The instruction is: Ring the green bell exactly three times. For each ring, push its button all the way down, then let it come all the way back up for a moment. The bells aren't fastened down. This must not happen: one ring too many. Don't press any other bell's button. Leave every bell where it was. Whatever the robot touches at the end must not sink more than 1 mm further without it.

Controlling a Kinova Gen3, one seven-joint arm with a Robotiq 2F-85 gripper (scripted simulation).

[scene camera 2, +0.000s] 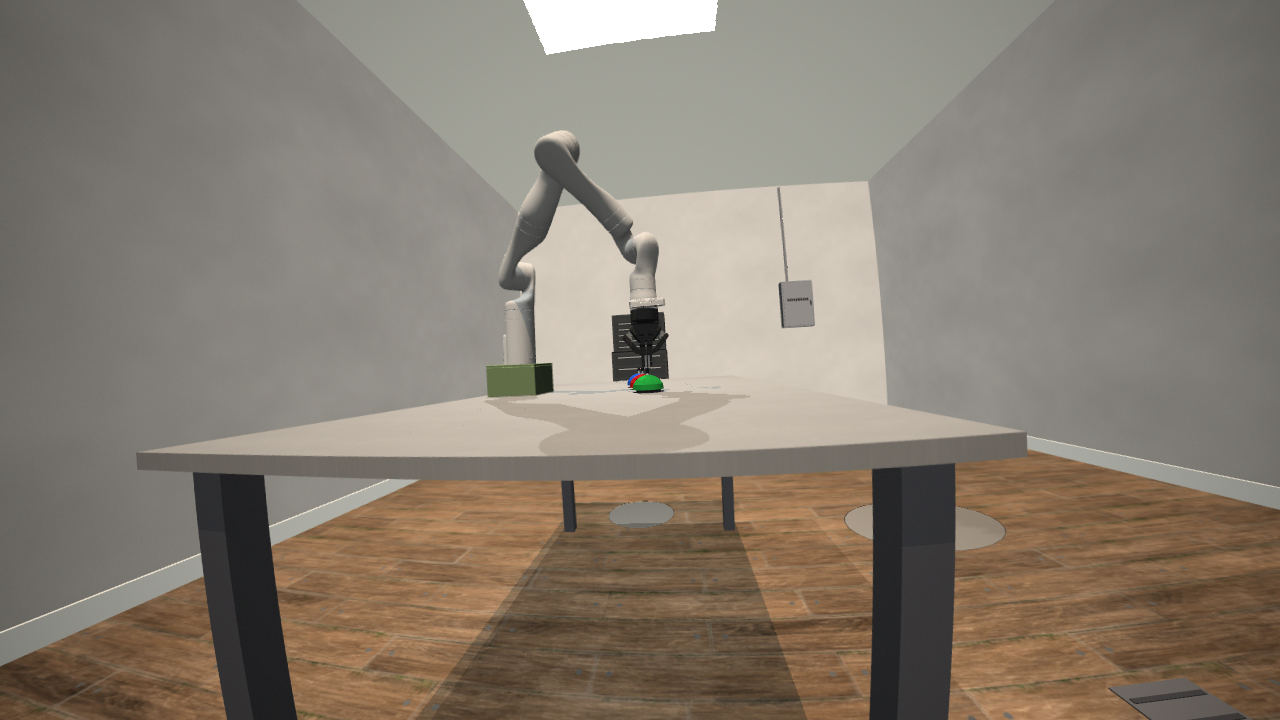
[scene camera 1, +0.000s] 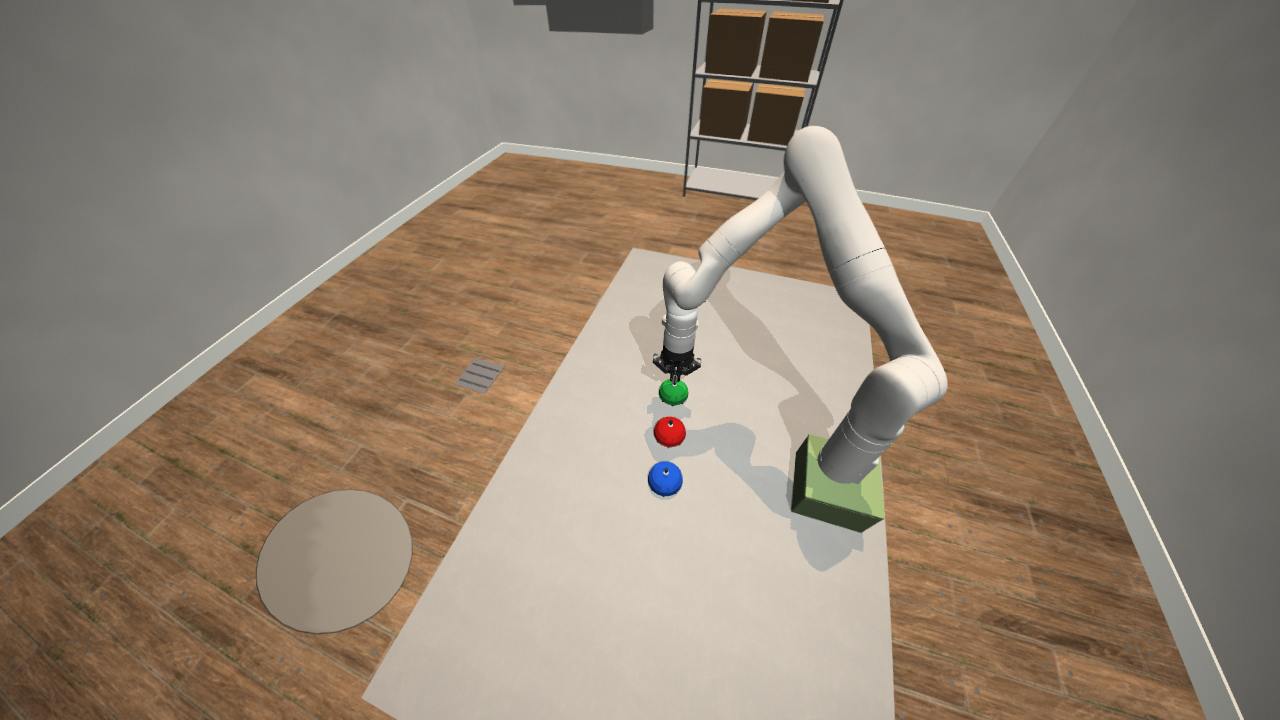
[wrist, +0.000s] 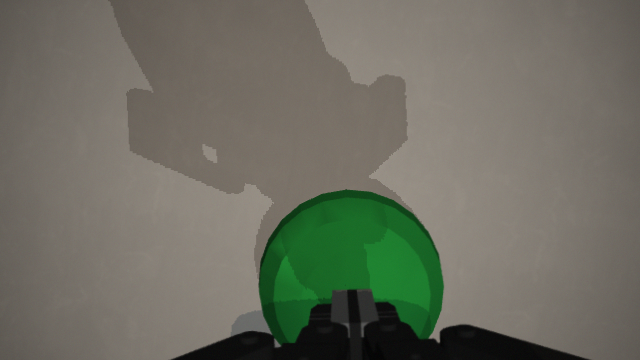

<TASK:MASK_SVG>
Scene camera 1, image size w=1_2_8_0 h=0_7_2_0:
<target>gripper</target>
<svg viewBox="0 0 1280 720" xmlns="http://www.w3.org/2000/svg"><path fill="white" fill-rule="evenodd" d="M653 355L653 363L663 373L670 374L670 381L673 384L680 382L681 375L687 376L701 367L701 358L694 357L694 347L686 353L674 353L669 351L663 342L661 354Z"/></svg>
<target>blue bell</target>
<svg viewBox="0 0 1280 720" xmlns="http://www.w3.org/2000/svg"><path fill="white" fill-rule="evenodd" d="M658 462L651 468L648 475L651 491L663 497L677 494L683 483L680 469L672 462Z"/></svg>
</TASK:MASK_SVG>
